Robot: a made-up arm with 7 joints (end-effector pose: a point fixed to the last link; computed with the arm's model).
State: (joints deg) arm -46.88 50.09 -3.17 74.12 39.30 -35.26 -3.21
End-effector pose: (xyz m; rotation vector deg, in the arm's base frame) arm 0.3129 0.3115 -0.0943 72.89 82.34 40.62
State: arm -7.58 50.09 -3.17 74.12 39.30 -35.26 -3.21
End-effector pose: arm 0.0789 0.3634 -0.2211 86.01 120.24 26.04
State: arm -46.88 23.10 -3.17 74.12 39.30 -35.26 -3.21
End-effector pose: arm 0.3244 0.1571 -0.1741 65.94 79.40 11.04
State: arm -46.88 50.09 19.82 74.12 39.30 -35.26 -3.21
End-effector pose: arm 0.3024 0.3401 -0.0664 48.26 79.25 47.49
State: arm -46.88 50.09 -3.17 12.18 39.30 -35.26 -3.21
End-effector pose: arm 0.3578 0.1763 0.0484 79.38 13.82 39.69
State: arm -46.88 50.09 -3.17 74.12 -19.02 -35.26 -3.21
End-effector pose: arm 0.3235 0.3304 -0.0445 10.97 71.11 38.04
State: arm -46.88 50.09 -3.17 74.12 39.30 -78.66 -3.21
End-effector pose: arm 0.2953 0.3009 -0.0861 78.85 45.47 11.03
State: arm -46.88 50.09 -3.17 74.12 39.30 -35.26 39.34
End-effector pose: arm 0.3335 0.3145 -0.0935 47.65 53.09 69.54
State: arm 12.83 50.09 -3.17 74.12 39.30 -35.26 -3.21
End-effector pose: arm -0.0637 0.3730 -0.2191 91.06 139.94 15.56
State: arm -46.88 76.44 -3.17 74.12 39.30 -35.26 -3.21
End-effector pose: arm 0.2611 0.4144 0.0310 77.24 81.98 70.66
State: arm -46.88 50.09 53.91 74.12 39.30 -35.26 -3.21
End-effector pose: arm 0.2645 0.3828 -0.0452 12.14 70.89 54.37
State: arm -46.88 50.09 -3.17 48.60 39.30 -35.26 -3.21
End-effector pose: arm 0.3570 0.2645 -0.0366 77.74 54.11 41.30
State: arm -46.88 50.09 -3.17 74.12 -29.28 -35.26 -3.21
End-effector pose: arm 0.3212 0.3373 -0.0376 0.52 67.90 36.89
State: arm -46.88 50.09 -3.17 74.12 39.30 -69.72 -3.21
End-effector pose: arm 0.2996 0.3018 -0.0877 78.35 53.17 16.99
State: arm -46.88 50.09 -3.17 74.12 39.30 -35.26 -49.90
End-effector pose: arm 0.2957 0.3128 -0.0794 95.42 108.74 -1.47
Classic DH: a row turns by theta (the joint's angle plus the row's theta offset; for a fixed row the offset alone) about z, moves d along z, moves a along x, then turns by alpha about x. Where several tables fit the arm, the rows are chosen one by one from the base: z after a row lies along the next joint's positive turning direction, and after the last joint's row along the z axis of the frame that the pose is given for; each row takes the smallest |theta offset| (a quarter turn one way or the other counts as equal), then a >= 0, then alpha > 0; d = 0 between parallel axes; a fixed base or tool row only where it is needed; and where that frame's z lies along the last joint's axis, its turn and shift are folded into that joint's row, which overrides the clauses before.
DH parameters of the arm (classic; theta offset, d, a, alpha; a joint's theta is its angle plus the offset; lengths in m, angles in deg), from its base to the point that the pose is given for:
base (fixed): -4.07 0.0897 -0.0128 -74.51
joint 1: -75.12 0.0987 -0.0554 -90
joint 2: 74 0.0139 0.0222 90
joint 3: 90 -0.1825 0.0491 -90
joint 4: 90 0.0347 0.0265 90
joint 5: 0 0.1892 -0.0225 -90
joint 6: -90 0.0076 0.0228 90
joint 7: -89.99 0.0196 0.0287 -75.67
tool (fixed): 90 0.0011 0 0

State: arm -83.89 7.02 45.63 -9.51 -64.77 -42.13 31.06
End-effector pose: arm 0.2574 0.2510 0.2050 -91.79 -38.81 -47.71
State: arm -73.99 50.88 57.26 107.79 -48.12 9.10 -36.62
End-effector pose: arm 0.3043 0.3441 -0.0287 -73.58 46.58 -44.74
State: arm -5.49 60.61 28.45 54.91 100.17 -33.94 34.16
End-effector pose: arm 0.1028 0.4520 -0.1309 124.04 60.72 67.60
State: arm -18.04 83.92 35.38 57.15 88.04 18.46 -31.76
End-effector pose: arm 0.1473 0.4783 0.0714 -46.94 -108.53 -104.07
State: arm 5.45 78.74 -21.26 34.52 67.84 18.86 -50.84
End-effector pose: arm 0.1002 0.4018 -0.1487 -90.70 -84.85 -37.75
